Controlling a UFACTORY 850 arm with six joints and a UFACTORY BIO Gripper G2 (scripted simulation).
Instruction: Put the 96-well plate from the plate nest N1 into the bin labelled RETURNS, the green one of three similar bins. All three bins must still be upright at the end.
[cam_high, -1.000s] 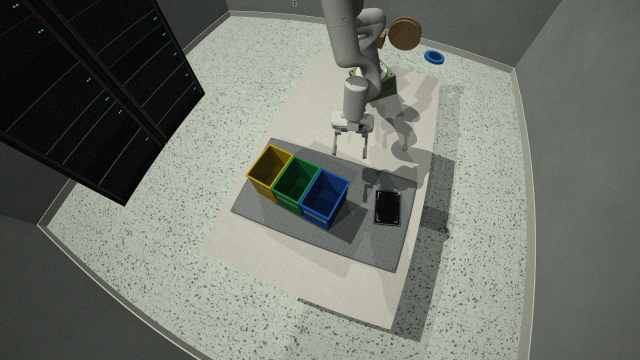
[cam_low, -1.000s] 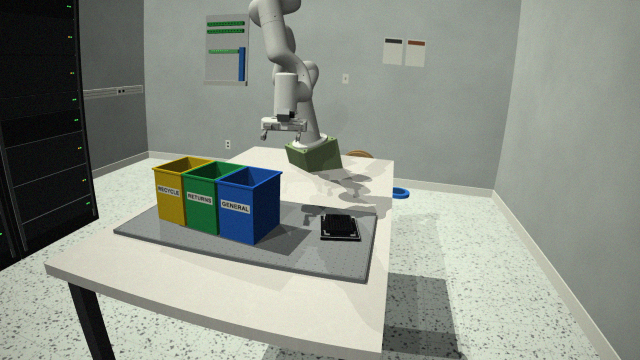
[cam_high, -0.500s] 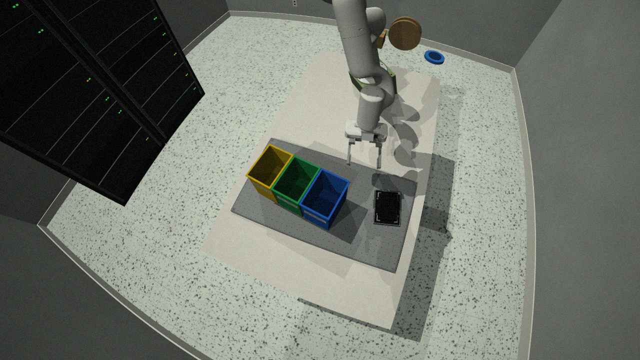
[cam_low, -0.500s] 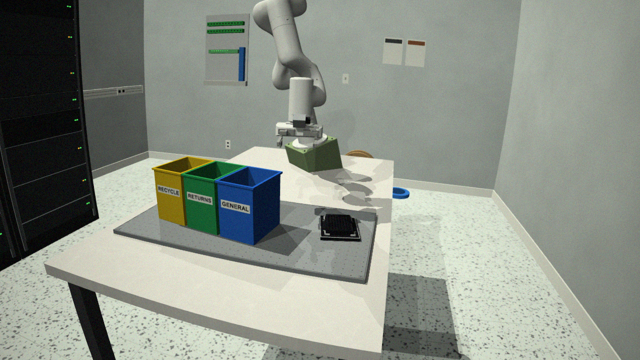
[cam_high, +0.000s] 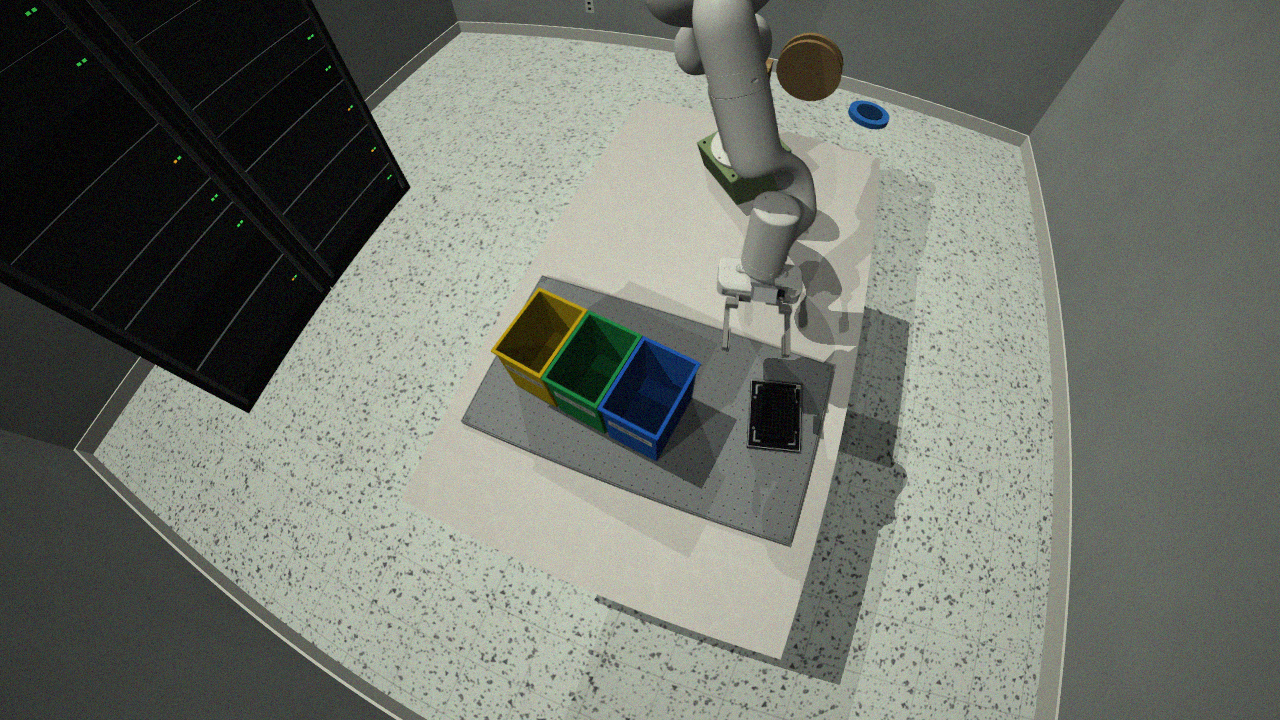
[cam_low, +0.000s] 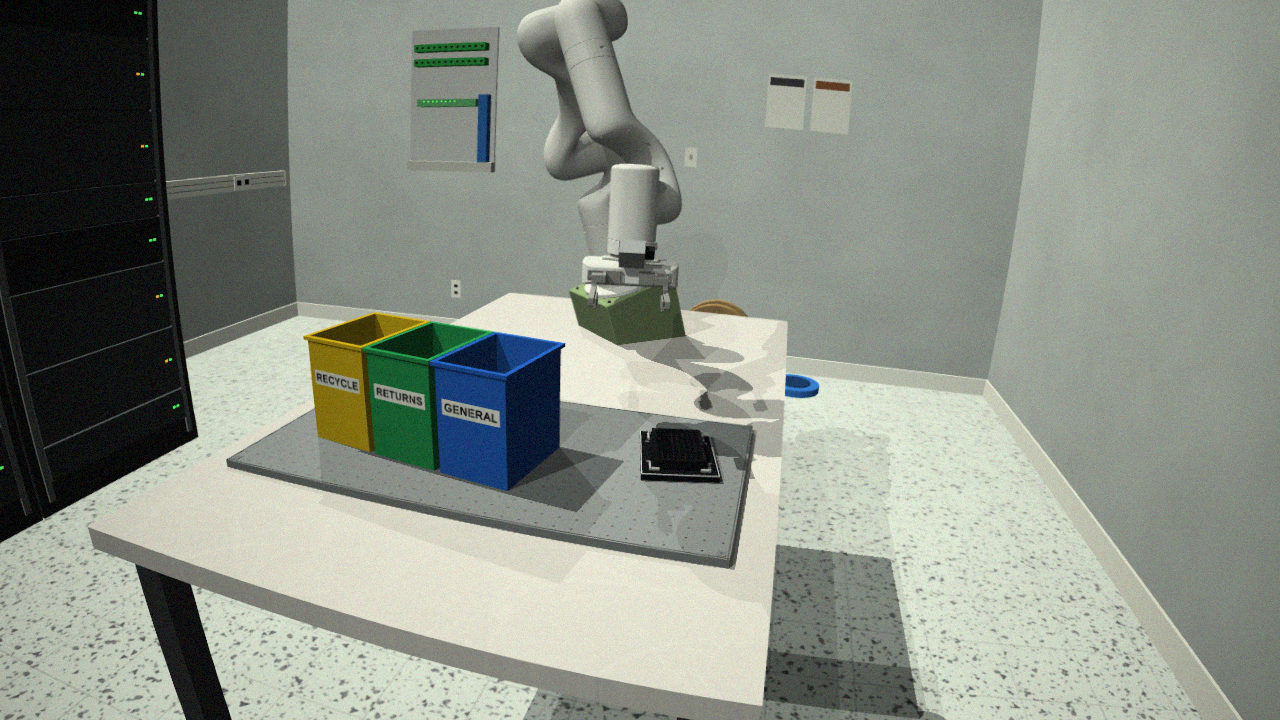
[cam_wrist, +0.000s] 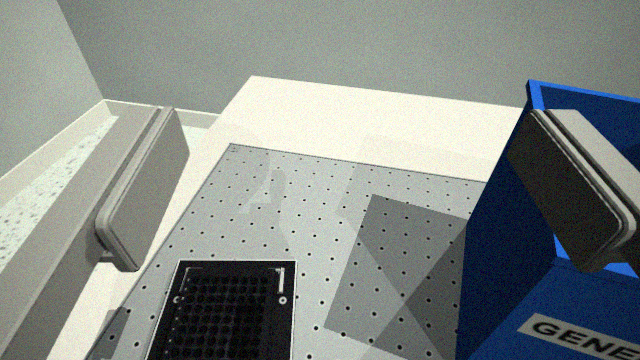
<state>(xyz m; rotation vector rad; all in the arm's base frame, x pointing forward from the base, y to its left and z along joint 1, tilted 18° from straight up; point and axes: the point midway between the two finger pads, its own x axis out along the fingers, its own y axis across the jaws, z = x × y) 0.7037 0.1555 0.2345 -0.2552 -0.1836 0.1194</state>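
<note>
The black 96-well plate lies 4 cm ahead of my hand, 9 cm to the left of it and 23 cm below it. Round my hand: black plate nest N1: 4 cm ahead, 9 cm to the left, 24 cm below; blue general bin: 10 cm ahead, 18 cm to the right, 16 cm below; green returns bin: 6 cm ahead, 31 cm to the right, 16 cm below.
</note>
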